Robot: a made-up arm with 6 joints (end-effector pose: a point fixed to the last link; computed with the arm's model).
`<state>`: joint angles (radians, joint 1 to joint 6).
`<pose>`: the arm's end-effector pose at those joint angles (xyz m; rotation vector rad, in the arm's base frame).
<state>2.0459 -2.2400 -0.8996 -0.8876 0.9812 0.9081</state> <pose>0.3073 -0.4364 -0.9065 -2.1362 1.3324 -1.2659</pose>
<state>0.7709 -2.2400 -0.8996 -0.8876 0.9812 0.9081</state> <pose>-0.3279 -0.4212 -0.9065 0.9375 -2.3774 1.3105</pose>
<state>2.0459 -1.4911 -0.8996 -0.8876 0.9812 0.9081</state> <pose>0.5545 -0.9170 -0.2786 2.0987 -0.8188 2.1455</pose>
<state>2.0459 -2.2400 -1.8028 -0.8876 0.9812 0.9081</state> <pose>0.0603 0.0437 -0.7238 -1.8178 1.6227 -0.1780</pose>
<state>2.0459 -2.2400 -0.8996 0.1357 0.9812 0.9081</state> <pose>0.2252 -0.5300 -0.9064 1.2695 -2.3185 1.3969</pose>
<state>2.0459 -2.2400 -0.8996 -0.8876 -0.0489 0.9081</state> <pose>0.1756 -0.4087 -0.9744 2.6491 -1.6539 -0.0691</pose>
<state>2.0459 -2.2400 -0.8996 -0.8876 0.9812 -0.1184</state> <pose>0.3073 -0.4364 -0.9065 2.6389 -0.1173 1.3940</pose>
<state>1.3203 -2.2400 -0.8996 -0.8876 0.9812 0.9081</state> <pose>-0.0597 -0.5304 -0.9065 1.6700 -2.1953 1.4755</pose>
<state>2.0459 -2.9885 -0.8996 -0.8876 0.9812 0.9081</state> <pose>-0.0691 0.2953 -0.9986 -1.8920 1.5950 -0.3579</pose>
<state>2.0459 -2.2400 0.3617 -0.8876 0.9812 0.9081</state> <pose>0.5636 -0.9347 -0.3783 1.6477 -0.2923 2.3293</pose>
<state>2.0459 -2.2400 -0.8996 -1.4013 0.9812 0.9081</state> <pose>0.3041 -0.3719 -0.9066 -2.2724 0.7047 -1.0457</pose>
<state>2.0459 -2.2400 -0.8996 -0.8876 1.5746 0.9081</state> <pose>0.3325 -0.4416 -0.8208 -1.6360 1.0196 -1.8206</pose>
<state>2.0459 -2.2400 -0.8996 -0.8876 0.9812 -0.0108</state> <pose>0.3073 -0.4364 -0.9065 2.6687 -0.2630 1.4258</pose>
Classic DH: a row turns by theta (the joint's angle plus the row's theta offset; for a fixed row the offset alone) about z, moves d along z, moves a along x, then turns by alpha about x. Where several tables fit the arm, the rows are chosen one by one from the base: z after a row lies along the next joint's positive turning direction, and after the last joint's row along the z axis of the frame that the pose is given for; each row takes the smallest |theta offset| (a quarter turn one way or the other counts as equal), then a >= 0, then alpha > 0; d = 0 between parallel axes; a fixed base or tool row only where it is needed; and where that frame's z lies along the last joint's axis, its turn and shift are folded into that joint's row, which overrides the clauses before.
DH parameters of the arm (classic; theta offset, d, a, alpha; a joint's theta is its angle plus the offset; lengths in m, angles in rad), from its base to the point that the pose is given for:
joint 1: 0 0.095 0 -1.5708
joint 2: -1.5708 0 0.57 0
joint 3: 1.5708 0.025 0 1.5708
joint 4: 0 0.563 0 -1.5708
joint 5: 0 0 0 1.5708
joint 6: 0 0.153 0 0

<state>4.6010 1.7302 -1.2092 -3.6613 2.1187 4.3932</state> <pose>0.0109 -0.7106 0.4801 -1.6267 0.4000 -0.4697</pose>
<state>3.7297 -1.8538 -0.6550 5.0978 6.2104 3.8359</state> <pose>0.8243 0.5072 -0.6437 -1.2777 2.1878 -0.0466</pose>
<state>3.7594 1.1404 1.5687 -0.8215 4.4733 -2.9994</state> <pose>-0.5996 -0.5903 -0.1030 0.8859 -0.7084 1.2202</pose>
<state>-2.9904 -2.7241 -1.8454 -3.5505 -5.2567 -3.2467</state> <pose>-0.4053 -0.1397 -0.3986 -0.9365 -0.7433 2.8636</pose>
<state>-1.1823 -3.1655 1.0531 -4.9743 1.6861 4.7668</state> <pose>-0.0206 0.5038 -0.7223 1.6747 0.8100 2.4787</pose>
